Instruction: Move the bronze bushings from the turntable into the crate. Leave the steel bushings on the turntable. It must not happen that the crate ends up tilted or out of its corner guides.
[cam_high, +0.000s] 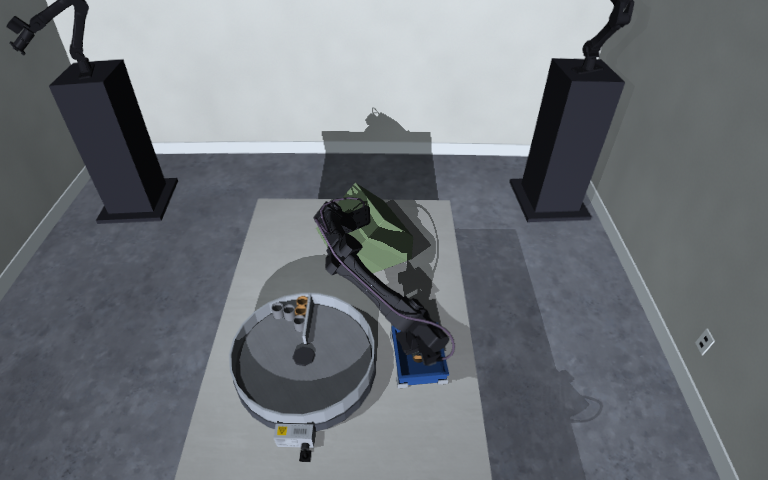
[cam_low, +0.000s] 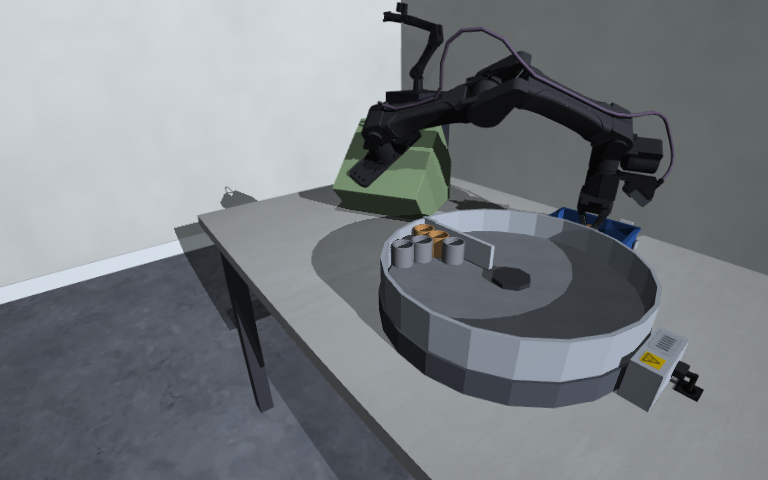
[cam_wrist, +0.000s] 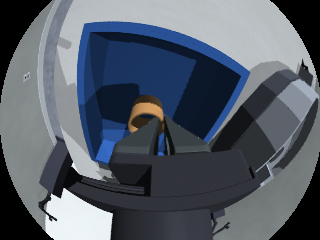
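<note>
My gripper is now 1 cm past the blue crate, 2 cm to the right of it and 1 cm above it. Round my hand: turntable (33 cm to the right, 1 cm above).
</note>
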